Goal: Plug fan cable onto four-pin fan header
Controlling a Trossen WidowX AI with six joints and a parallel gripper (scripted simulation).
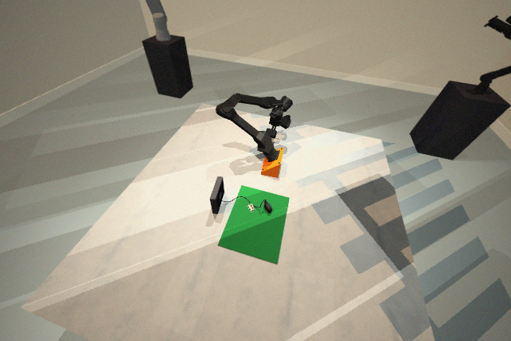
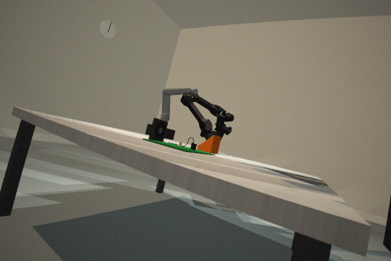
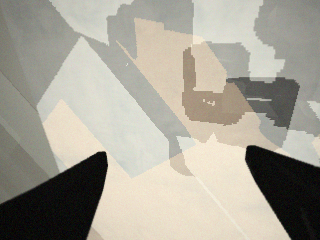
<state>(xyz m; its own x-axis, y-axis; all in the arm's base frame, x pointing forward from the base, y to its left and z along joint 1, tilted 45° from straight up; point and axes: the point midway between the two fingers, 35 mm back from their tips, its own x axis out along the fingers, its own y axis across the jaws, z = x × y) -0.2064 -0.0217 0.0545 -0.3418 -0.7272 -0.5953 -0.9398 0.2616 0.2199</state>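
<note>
Right now my gripper tip is 49 cm short of the black fan cable plug, 10 cm to the right of it and 6 cm above it. Round my gripper tip: green board (55 cm ahead, 6 cm to the left, 9 cm below); black fan (52 cm ahead, 12 cm to the right, 2 cm below); four-pin header (51 cm ahead, 2 cm to the left, 8 cm below).
</note>
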